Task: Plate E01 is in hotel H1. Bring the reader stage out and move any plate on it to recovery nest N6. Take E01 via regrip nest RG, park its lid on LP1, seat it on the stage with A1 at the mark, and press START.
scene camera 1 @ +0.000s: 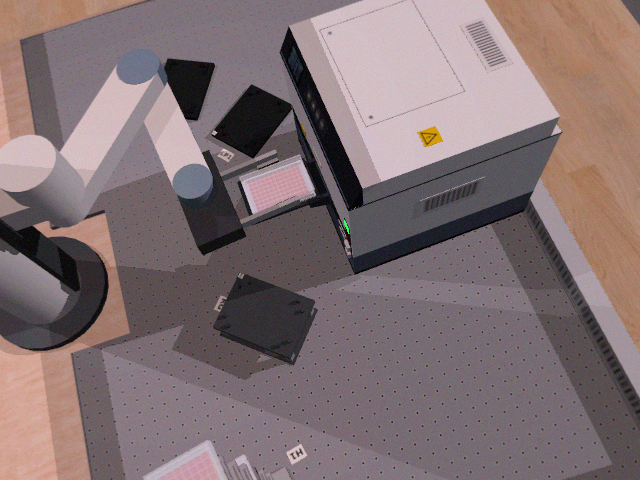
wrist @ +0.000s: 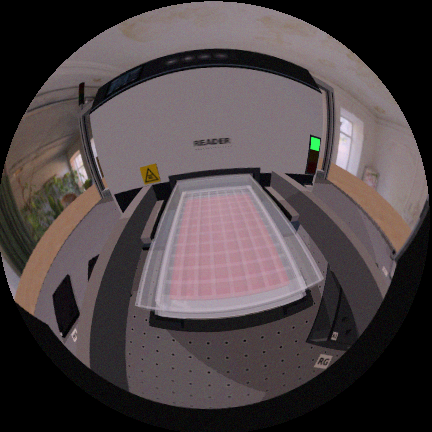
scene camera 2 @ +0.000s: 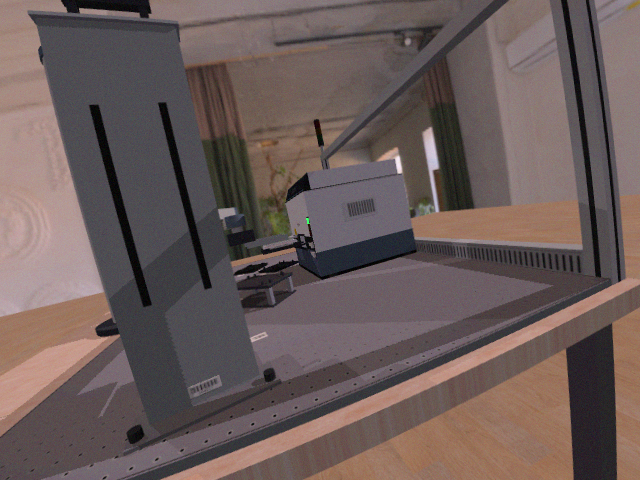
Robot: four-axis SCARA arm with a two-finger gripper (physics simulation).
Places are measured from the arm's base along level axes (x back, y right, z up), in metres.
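Where they show: gripper, fingertip midpoint: (scene camera 1: 287,176) (wrist: 214,184) (scene camera 2: 284,236); arm's base, origin of the base link: (scene camera 1: 51,293).
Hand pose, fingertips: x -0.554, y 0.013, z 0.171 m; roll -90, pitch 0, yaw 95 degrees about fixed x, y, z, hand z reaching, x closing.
Things, the pixels of their top centre, and the offset from my fingertips. "spot": a spot on its surface instead.
- reader, middle of its top: (scene camera 1: 414,68) (wrist: 203,82) (scene camera 2: 334,175) dx -0.251, dy -0.004, dz +0.193 m
- plate with pink wells, middle of its top: (wrist: 219,207) (scene camera 1: 276,182) dx +0.025, dy +0.002, dz -0.006 m
- clear lid, surface spot: (wrist: 311,272) spot: dx +0.081, dy +0.042, dz -0.006 m
- regrip nest RG, middle of its top: (scene camera 1: 263,312) (wrist: 368,289) (scene camera 2: 258,277) dx +0.129, dy +0.214, dz -0.088 m
- second low black nest, middle of its top: (scene camera 1: 180,85) (scene camera 2: 250,266) dx +0.161, dy -0.415, dz -0.140 m
- H1 label, surface spot: (scene camera 1: 296,453) spot: dx +0.152, dy +0.470, dz -0.158 m
- pink plate, surface spot: (scene camera 1: 191,467) spot: dx +0.234, dy +0.493, dz +0.271 m
The reader (scene camera 1: 413,72) (scene camera 2: 356,206) (wrist: 210,110) has its stage (wrist: 230,322) out. A plate with pink wells (scene camera 1: 279,186) (wrist: 225,250) lies on the stage. My gripper (scene camera 1: 288,178) (scene camera 2: 271,241) (wrist: 214,184) is shut on a clear lid (wrist: 311,272), with one finger along each long side. The lid is low over the plate and looks slightly askew to it; whether they touch is unclear. The regrip nest RG (scene camera 1: 266,315) (scene camera 2: 263,280) (wrist: 325,310) shows no plate. Lid park LP1 (scene camera 1: 253,121) (wrist: 66,305) shows no lid. No plate name is readable.
A second low black nest (scene camera 1: 188,87) lies behind LP1. The tall grey hotel tower (scene camera 2: 139,180) stands in the foreground of scene camera 2. The H1 label (scene camera 1: 296,453) is beside a pink plate (scene camera 1: 191,467) at the lower edge. The reader's status light (scene camera 1: 346,226) (scene camera 2: 308,221) (wrist: 315,144) is green.
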